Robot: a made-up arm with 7 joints. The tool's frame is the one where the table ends. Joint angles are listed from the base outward.
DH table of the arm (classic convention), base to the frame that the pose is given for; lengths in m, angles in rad. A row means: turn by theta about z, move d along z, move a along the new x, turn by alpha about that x. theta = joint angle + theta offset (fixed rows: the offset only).
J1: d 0.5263, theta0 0, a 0, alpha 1.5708
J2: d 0.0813, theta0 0, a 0, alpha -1.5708
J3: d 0.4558, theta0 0, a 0.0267, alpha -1.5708
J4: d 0.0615, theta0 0, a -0.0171, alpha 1.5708
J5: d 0.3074, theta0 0, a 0, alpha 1.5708
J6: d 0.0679, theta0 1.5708, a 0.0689, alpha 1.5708
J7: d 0.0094, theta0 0, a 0, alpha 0
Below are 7 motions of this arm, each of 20 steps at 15 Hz.
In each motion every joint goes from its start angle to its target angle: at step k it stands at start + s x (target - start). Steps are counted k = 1, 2, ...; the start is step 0. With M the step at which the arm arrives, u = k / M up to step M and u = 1 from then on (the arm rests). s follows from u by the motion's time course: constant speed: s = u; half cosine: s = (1 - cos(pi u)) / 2; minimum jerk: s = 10 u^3 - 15 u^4 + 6 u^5.
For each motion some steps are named. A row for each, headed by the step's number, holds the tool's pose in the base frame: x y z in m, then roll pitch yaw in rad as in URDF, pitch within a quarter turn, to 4 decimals.
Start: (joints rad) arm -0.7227 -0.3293 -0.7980 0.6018 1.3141 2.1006 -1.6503
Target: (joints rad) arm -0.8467 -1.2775 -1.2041 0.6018 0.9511 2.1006 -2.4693
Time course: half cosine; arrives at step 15
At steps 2, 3, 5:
2: 0.1073 -0.4276 1.1030 0.1848 -0.6712 0.8620
3: 0.1206 -0.4461 1.0871 0.2879 -0.6377 0.7284
5: 0.1562 -0.4982 1.0348 0.5330 -0.4738 0.3939

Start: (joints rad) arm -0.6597 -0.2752 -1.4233 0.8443 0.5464 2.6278 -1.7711
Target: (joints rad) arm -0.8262 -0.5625 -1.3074 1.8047 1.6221 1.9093 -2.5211
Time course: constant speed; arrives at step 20
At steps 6, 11, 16, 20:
6: -0.0550 -0.4082 1.0473 0.4953 -0.2836 -0.6189
11: -0.0793 -0.4416 0.9542 0.9888 -0.2258 -0.8274
16: -0.0997 -0.4465 0.8516 1.4229 -0.1090 -0.9651
20: -0.1089 -0.4297 0.7697 1.7265 -0.0215 -1.0283

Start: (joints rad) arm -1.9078 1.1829 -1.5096 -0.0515 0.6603 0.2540 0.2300
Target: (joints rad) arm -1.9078 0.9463 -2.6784 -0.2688 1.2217 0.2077 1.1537
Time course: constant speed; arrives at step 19
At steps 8, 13, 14, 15, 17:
8: 0.1558 0.7200 0.9260 -0.9867 0.1006 1.2195
13: 0.1471 0.6877 0.9813 -1.1004 0.1903 1.2234
14: 0.1441 0.6809 0.9924 -1.1234 0.2081 1.2210
15: 0.1407 0.6739 1.0034 -1.1468 0.2260 1.2177
17: 0.1325 0.6598 1.0251 -1.1944 0.2620 1.2075

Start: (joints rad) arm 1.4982 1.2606 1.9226 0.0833 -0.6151 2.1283 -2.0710
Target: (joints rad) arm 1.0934 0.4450 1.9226 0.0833 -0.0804 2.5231 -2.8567
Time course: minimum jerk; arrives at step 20
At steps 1, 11, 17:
1: 0.0978 -0.7223 0.7346 -1.4176 0.7146 -2.6508
11: -0.0386 -0.5219 1.0464 -0.9851 0.0576 -2.5158
17: -0.0501 -0.3271 1.1718 -0.7334 -0.4531 -2.6601

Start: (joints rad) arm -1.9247 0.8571 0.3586 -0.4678 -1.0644 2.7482 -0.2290
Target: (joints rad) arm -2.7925 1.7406 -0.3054 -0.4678 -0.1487 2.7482 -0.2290
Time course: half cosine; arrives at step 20
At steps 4, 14, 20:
4: 0.1885 0.5925 0.7577 -2.2547 0.2852 -1.4222
14: 0.5338 0.3660 0.3881 -2.7023 -0.2027 -2.2954
20: 0.5660 0.2482 0.2849 -2.7747 -0.3511 -2.5396

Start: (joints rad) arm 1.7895 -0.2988 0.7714 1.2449 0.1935 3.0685 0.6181
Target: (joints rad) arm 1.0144 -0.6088 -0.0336 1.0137 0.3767 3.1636 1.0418
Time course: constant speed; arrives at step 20
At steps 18, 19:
18: 0.3018 0.4174 0.8844 -0.2423 0.3023 -1.0578
19: 0.3284 0.4058 0.8782 -0.2283 0.2967 -1.1086

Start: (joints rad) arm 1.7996 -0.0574 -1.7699 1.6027 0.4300 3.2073 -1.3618
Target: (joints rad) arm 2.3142 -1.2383 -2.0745 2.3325 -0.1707 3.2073 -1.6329
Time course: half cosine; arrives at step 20
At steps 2, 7, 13, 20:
2: 0.3339 0.0629 0.9677 -0.1000 -0.3172 1.8043
7: 0.2784 0.1918 0.9312 0.0604 0.0926 1.7411
13: 0.1247 0.3440 0.8205 0.0213 0.8161 1.5584
20: 0.0240 0.3781 0.7344 -0.4431 1.1187 1.0664

